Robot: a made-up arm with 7 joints. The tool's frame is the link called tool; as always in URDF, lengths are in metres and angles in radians. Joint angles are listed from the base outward.
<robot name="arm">
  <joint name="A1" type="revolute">
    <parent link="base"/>
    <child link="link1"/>
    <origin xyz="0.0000 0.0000 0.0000" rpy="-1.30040 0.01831 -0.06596"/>
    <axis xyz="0 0 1"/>
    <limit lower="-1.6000" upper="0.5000"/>
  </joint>
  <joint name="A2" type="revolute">
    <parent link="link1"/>
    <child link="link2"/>
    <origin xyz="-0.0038 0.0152 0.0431" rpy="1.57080 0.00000 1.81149"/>
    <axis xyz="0 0 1"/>
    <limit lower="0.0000" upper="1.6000"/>
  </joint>
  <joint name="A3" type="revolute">
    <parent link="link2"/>
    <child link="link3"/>
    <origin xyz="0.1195 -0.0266 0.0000" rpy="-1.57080 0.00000 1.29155"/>
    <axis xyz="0 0 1"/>
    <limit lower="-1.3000" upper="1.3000"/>
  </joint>
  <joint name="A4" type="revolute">
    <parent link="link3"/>
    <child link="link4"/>
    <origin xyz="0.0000 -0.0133 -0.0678" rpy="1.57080 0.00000 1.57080"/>
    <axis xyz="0 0 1"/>
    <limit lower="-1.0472" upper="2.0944"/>
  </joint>
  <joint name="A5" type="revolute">
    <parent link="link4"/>
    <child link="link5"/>
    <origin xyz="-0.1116 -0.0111 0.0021" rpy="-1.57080 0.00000 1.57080"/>
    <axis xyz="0 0 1"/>
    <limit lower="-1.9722" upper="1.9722"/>
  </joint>
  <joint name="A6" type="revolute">
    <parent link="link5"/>
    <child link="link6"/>
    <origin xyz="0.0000 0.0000 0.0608" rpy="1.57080 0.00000 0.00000"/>
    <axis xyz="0 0 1"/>
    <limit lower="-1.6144" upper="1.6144"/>
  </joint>
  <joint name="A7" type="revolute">
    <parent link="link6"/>
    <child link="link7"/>
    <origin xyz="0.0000 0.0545 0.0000" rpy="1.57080 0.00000 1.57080"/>
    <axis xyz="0 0 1"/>
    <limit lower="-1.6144" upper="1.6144"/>
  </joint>
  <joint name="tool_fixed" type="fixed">
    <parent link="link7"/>
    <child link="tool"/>
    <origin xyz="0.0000 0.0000 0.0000"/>
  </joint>
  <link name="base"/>
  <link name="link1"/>
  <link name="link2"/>
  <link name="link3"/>
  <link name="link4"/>
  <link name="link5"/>
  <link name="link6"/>
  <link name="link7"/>
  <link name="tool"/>
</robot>
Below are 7 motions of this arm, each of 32 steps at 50 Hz.
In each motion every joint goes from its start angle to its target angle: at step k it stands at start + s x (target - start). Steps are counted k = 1, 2, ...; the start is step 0. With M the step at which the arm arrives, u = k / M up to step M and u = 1 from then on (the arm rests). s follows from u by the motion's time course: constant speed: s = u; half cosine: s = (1 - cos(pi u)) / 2; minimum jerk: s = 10 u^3 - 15 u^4 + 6 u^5.
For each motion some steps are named. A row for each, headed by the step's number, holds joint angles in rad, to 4 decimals.
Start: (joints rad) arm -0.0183 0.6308 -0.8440 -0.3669 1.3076 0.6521 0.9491
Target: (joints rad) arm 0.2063 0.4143 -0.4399 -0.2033 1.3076 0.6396 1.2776
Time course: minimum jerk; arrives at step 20
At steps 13, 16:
13: 0.1535 0.4652 -0.5349 -0.2418 1.3076 0.6425 1.2003
16: 0.1933 0.4268 -0.4633 -0.2128 1.3076 0.6403 1.2586

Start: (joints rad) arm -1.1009 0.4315 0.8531 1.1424 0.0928 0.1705 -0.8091
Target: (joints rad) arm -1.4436 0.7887 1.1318 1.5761 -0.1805 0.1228 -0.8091
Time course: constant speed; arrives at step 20
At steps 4, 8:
4: -1.1694 0.5029 0.9088 1.2291 0.0381 0.1610 -0.8091
8: -1.2380 0.5744 0.9646 1.3159 -0.0165 0.1514 -0.8091

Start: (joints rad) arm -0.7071 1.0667 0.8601 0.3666 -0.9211 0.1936 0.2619
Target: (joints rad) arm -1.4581 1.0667 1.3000 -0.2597 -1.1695 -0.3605 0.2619
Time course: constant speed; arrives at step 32
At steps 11, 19, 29, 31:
11: -0.9653 1.0667 1.0113 0.1513 -1.0065 0.0031 0.2619
19: -1.1530 1.0667 1.1213 -0.0053 -1.0686 -0.1354 0.2619
29: -1.3877 1.0667 1.2588 -0.2010 -1.1462 -0.3086 0.2619
31: -1.4346 1.0667 1.2863 -0.2401 -1.1617 -0.3432 0.2619

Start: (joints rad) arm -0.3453 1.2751 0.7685 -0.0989 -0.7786 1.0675 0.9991
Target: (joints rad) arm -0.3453 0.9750 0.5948 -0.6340 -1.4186 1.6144 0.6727
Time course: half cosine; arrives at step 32
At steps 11, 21, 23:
11: -0.3453 1.1958 0.7226 -0.2403 -0.9478 1.2120 0.9128
21: -0.3453 1.0543 0.6407 -0.4926 -1.2494 1.4699 0.7590
23: -0.3453 1.0299 0.6266 -0.5362 -1.3016 1.5144 0.7324

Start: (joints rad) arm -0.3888 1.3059 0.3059 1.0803 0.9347 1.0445 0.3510
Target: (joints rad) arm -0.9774 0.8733 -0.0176 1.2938 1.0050 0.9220 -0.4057
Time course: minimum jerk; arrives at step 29
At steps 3, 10, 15, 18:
3: -0.3943 1.3018 0.3029 1.0823 0.9354 1.0433 0.3439
10: -0.5225 1.2076 0.2324 1.1288 0.9507 1.0167 0.1791
15: -0.7021 1.0756 0.1337 1.1939 0.9721 0.9793 -0.0518
18: -0.8112 0.9954 0.0737 1.2335 0.9852 0.9566 -0.1921

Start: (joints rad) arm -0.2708 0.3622 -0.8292 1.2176 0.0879 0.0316 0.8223
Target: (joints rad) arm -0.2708 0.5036 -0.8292 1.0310 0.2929 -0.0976 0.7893
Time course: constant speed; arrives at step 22
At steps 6, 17, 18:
6: -0.2708 0.4008 -0.8292 1.1667 0.1438 -0.0036 0.8133
17: -0.2708 0.4715 -0.8292 1.0734 0.2463 -0.0682 0.7968
18: -0.2708 0.4779 -0.8292 1.0649 0.2556 -0.0741 0.7953

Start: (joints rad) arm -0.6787 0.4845 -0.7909 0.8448 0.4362 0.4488 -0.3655
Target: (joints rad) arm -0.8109 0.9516 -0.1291 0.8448 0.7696 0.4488 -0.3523
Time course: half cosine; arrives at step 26
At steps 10, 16, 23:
10: -0.7214 0.6352 -0.5773 0.8448 0.5438 0.4488 -0.3612
16: -0.7682 0.8009 -0.3427 0.8448 0.6620 0.4488 -0.3566
23: -0.8066 0.9364 -0.1506 0.8448 0.7588 0.4488 -0.3527

